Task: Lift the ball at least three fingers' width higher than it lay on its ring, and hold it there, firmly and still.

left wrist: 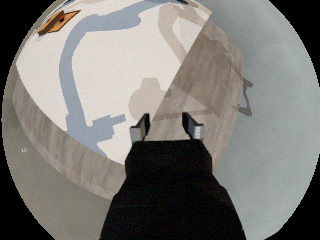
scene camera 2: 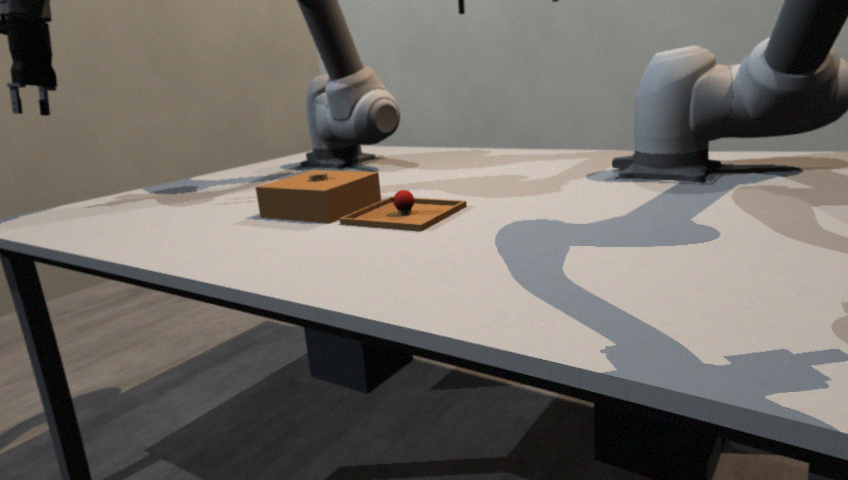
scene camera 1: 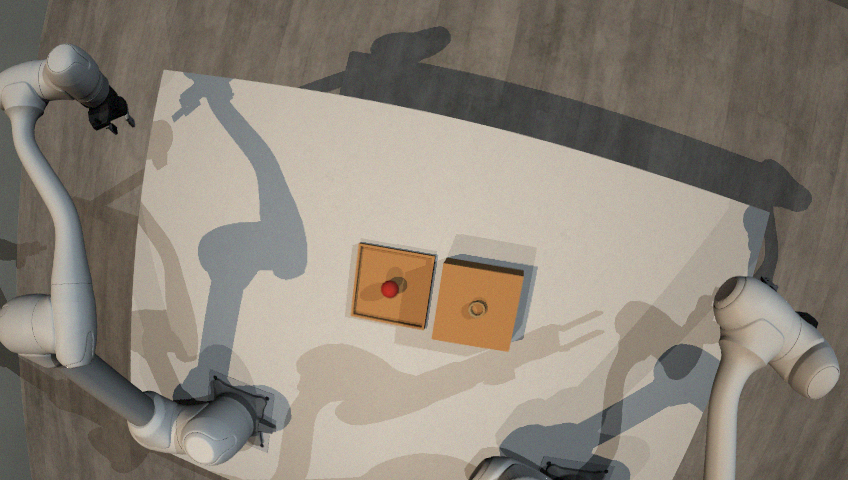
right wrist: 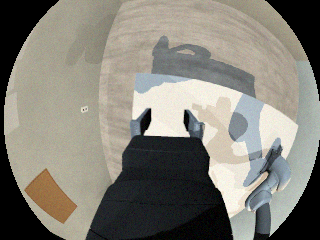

Observation:
I see my left gripper [left wrist: 166, 119], my right gripper [scene camera 2: 31, 114], a shallow orange tray [scene camera 1: 412, 271] and a taller orange box [scene camera 1: 494, 290].
The shallow orange tray is seen too in scene camera 2 [scene camera 2: 425, 213]. The taller orange box shows as well in scene camera 2 [scene camera 2: 316, 198]. My right gripper also shows in the right wrist view [right wrist: 167, 115]. The right wrist view does not show the shallow orange tray, which is hidden by my right gripper. The right wrist view misses the taller orange box, which is hidden by my right gripper.

